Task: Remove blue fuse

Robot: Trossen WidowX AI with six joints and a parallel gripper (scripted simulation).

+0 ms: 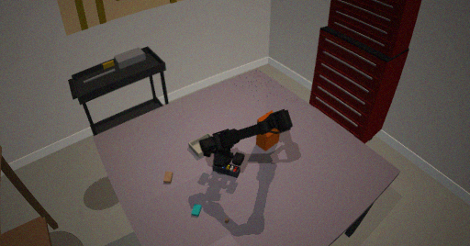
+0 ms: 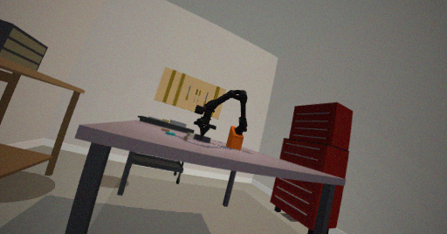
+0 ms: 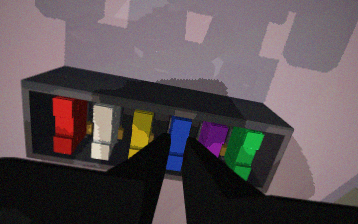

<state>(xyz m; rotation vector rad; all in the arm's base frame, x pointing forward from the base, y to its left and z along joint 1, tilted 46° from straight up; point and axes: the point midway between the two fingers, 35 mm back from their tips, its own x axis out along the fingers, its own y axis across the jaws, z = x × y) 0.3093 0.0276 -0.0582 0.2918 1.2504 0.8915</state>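
The beige tray lies 4 cm behind my gripper tip, 20 cm to the right of it and 3 cm below it. Round my gripper tip: tan block (24 cm ahead, 15 cm to the right, 3 cm below); teal block (26 cm ahead, 9 cm to the left, 3 cm below).
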